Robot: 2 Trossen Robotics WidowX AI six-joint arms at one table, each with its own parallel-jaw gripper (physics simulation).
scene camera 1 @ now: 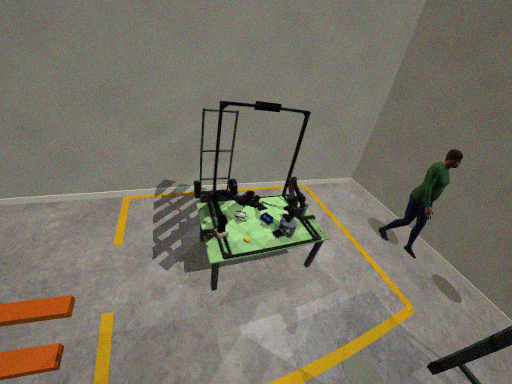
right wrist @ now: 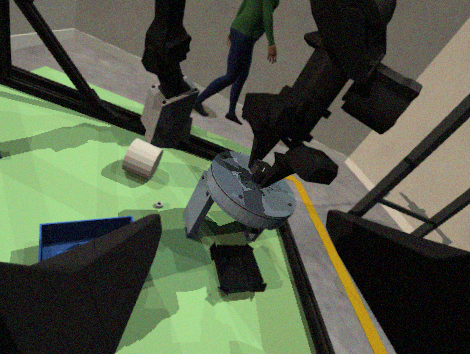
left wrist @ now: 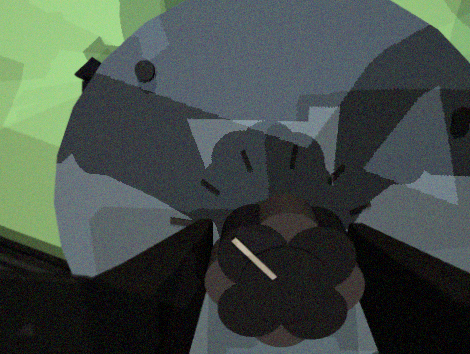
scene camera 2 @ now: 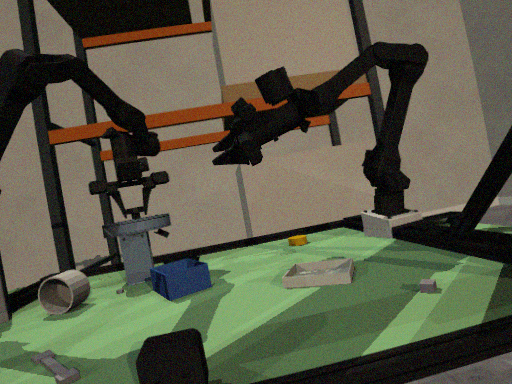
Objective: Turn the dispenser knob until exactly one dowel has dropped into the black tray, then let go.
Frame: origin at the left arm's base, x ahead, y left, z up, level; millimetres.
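Seen in the pictures: left gripper, between the fingertips: [scene camera 1: 288,220] [right wrist: 256,177] [left wrist: 279,234] [scene camera 2: 136,216]; right gripper, between the fingertips: [scene camera 1: 265,207] [right wrist: 245,220] [scene camera 2: 213,156]; left arm's base, origin of its link: [scene camera 1: 303,206] [right wrist: 174,88]; right arm's base, origin of its link: [scene camera 1: 221,230] [scene camera 2: 390,211].
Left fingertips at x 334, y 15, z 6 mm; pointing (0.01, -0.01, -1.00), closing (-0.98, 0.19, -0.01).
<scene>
Offsets run from my left fingertips to a thing's top centre.
The grey-blue dispenser {dx +1, dy +4, dz -5 mm} [scene camera 2: 137,255] [left wrist: 280,60] [right wrist: 250,205] stands on the green table, with a round flat top. My left gripper [scene camera 2: 135,212] [left wrist: 279,234] is over it, pointing down, shut on the dark lobed knob {dx +1, dy +4, dz +23 mm} [left wrist: 282,295]. The knob's pale pointer line slants from upper left to lower right in the left wrist view. Short dark marks fan out around the knob. The black tray {dx +86, dy -24, dz -127 mm} [right wrist: 239,268] lies on the table beside the dispenser's foot; no dowel can be made out in it. My right gripper [scene camera 2: 216,155] [right wrist: 245,220] is open and empty, high above the table.
A blue bin {dx -1, dy -228, dz -106 mm} [scene camera 2: 181,281] stands close to the dispenser. A pale cylinder {dx -186, dy -107, dz -81 mm} [scene camera 2: 77,287] [right wrist: 142,159] lies on its side nearby. A beige tray {dx +152, dy -448, dz -134 mm} [scene camera 2: 320,283], a yellow block {dx +359, dy -178, dz -132 mm} [scene camera 2: 297,241], a small purple block {dx +159, dy -621, dz -141 mm} [scene camera 2: 428,286] and a grey bar {dx -223, dy -386, dz -144 mm} [scene camera 2: 56,367] are on the table.
</scene>
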